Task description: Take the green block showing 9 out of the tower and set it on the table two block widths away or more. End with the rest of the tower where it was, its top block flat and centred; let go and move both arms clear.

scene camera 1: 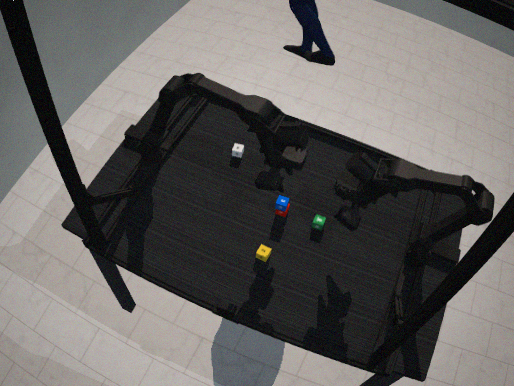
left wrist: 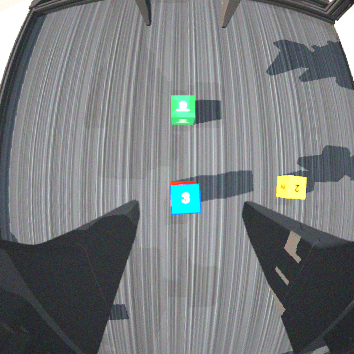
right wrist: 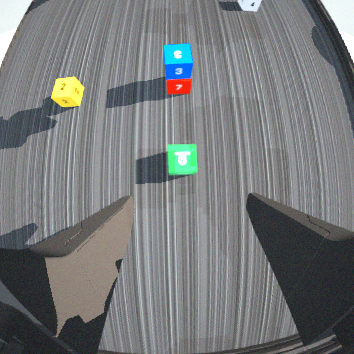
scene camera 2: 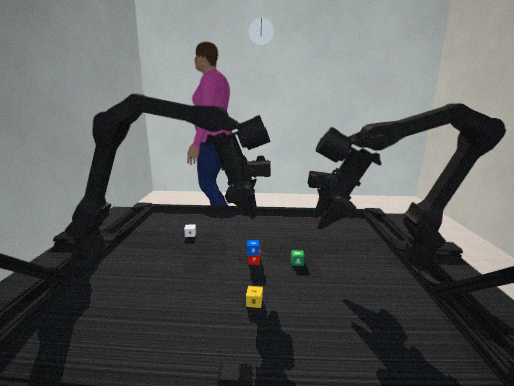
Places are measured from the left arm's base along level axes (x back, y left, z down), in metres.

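Pixels of known places: left gripper, fingertip midpoint: (scene camera 1: 286,183) (left wrist: 191,208) (scene camera 2: 254,213); right gripper, fingertip midpoint: (scene camera 1: 338,208) (left wrist: 185,24) (right wrist: 191,201) (scene camera 2: 316,222); left arm's base, origin of the base link: (scene camera 1: 151,157) (scene camera 2: 90,249); right arm's base, origin of the base link: (scene camera 1: 415,259) (scene camera 2: 419,259).
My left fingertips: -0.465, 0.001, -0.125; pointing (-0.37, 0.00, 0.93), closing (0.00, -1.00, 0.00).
Observation:
Ahead of a thing's pixels: the offset from my left fingertips to its top centre, as dx, dy, dz.
The green block showing 9 {-0.119, +0.003, +0.115} (scene camera 1: 318,222) (scene camera 2: 297,258) (left wrist: 183,109) (right wrist: 182,159) sits flat on the table, apart from the tower by more than a block width. The blue block showing 3 {+0.003, +0.000, +0.086} (scene camera 1: 282,202) (scene camera 2: 253,248) (left wrist: 185,198) (right wrist: 178,61) rests flat on the red block showing 7 {-0.001, +0.002, +0.115} (scene camera 1: 283,212) (scene camera 2: 254,260) (left wrist: 183,183) (right wrist: 179,86). It looks roughly centred. My left gripper (left wrist: 191,208) is open and empty, raised behind the tower in scene camera 2. My right gripper (right wrist: 191,201) is open and empty, raised behind and to the right of the green block in scene camera 2.
A yellow block {-0.009, -0.163, +0.115} (scene camera 1: 263,252) (scene camera 2: 254,296) (left wrist: 291,187) (right wrist: 68,92) stands in front of the tower in scene camera 2. A white block {+0.218, +0.151, +0.115} (scene camera 1: 238,150) (scene camera 2: 190,230) (right wrist: 250,4) stands at the back left there. Dark frame posts cross scene camera 1. A person stands beyond the table.

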